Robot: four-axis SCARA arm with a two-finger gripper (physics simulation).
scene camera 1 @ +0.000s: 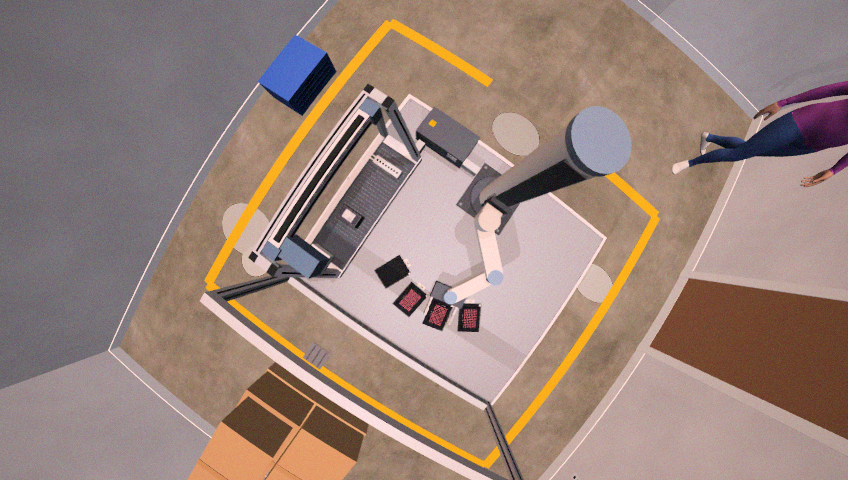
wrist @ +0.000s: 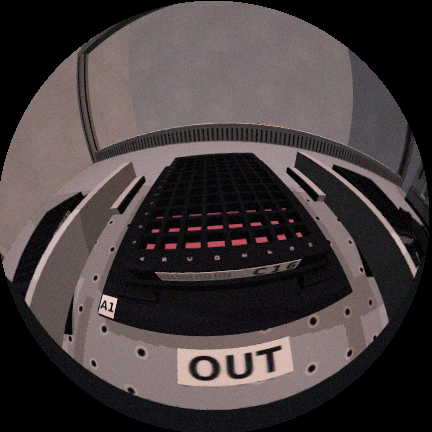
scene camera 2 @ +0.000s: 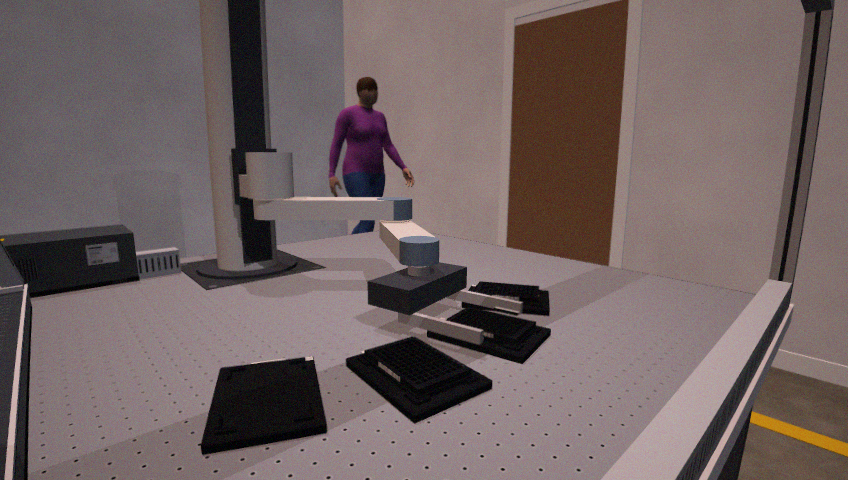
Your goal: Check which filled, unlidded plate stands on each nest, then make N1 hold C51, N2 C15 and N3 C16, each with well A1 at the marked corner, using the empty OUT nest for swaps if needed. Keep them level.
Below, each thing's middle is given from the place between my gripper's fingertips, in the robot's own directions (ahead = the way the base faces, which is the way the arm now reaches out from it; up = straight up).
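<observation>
The plate C16 (scene camera 2: 497, 328) is 10 mm below my hand, 10 mm to the right of it and 20 mm behind it. Then there's the out nest (scene camera 2: 535, 340), which is 30 mm below my hand, 20 mm behind it and 10 mm to the right. Nest N2 (scene camera 2: 388, 390) is 30 mm below my hand too, but 180 mm to the right of it and 10 mm behind, while nest N3 (scene camera 2: 261, 402) is 30 mm below my hand, 350 mm to the right and 80 mm behind.
</observation>
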